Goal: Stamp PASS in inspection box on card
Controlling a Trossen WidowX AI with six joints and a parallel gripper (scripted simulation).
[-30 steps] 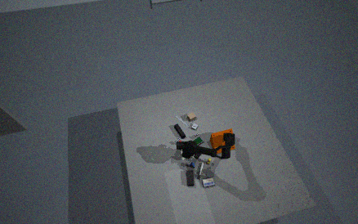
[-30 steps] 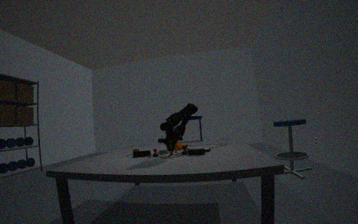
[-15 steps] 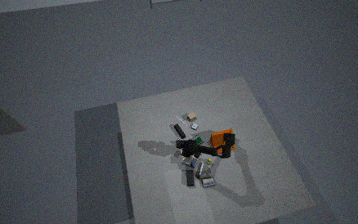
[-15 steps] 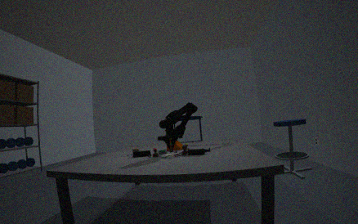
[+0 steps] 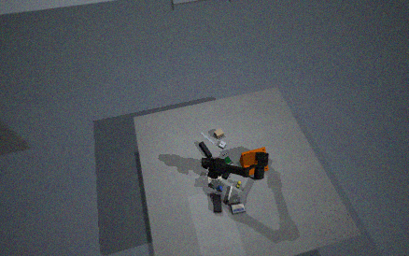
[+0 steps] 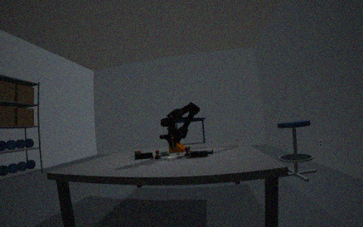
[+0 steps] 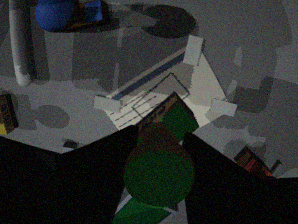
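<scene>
Right now the white card is 70 mm below my gripper tip and 10 mm to the right of it. Round my gripper tip: green-knobbed stamp right at my gripper tip; red stamp 110 mm to the right, 50 mm below, 50 mm ahead; blue stamp 90 mm to the left, 50 mm below, 20 mm behind.
</scene>
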